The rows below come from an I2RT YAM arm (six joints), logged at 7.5 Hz.
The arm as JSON. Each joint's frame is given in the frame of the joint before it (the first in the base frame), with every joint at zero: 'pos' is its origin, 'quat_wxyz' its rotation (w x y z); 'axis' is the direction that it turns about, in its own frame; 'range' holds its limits. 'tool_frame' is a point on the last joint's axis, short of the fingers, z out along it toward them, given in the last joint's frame.
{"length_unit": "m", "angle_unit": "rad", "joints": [
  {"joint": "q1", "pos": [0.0, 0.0, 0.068], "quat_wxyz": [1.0, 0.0, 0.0, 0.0], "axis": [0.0, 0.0, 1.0], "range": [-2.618, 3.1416]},
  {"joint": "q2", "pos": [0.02, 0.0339, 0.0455], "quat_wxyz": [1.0, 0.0, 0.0, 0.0], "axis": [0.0, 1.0, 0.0], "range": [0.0, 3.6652]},
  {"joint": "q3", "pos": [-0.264, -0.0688, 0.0], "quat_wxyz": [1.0, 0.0, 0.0, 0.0], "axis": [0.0, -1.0, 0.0], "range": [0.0, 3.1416]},
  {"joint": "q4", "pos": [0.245, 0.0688, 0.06], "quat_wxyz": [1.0, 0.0, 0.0, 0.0], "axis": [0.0, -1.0, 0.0], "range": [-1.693, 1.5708]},
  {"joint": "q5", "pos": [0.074, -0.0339, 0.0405], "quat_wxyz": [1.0, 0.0, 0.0, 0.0], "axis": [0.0, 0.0, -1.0], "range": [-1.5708, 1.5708]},
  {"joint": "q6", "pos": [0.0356, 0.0, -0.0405], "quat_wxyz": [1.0, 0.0, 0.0, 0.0], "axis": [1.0, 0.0, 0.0], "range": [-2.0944, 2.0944]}
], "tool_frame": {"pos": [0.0, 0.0, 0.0], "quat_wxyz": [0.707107, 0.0, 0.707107, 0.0]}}
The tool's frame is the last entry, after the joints.
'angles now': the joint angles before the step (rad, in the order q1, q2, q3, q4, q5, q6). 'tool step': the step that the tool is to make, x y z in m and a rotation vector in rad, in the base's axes. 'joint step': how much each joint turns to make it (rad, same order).
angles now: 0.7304 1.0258 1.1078 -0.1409 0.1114 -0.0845
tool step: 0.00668 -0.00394 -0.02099 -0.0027 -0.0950 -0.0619
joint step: -0.0260 -0.0211 -0.1305 0.1876 0.0372 -0.0643
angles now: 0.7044 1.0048 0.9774 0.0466 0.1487 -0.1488
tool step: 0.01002 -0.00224 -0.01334 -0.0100 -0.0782 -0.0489
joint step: -0.0320 0.0141 -0.0752 0.1525 0.0139 -0.0589
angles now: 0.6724 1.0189 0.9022 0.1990 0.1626 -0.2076
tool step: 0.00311 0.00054 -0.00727 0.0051 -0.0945 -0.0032
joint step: -0.0079 0.0104 -0.0612 0.1574 -0.0114 -0.0542
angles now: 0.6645 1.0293 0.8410 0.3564 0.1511 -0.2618
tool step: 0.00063 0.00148 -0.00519 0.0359 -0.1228 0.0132
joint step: -0.0003 0.0184 -0.0647 0.2080 -0.0240 -0.0435
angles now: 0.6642 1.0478 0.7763 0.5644 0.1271 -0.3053
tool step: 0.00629 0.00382 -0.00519 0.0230 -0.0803 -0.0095
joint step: -0.0042 0.0502 -0.0291 0.1606 -0.0052 -0.0315
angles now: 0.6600 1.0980 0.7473 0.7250 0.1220 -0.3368
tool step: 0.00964 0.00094 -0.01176 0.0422 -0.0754 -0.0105
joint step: -0.0219 0.0707 -0.0432 0.2002 -0.0153 -0.0063
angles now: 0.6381 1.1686 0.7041 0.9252 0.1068 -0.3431
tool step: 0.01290 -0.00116 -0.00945 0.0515 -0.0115 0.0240
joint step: -0.0368 0.0681 -0.0111 0.1133 -0.0378 0.0595
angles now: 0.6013 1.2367 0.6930 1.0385 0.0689 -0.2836
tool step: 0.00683 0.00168 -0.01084 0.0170 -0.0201 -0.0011
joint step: -0.0097 0.0568 -0.0182 0.1007 -0.0062 0.0066
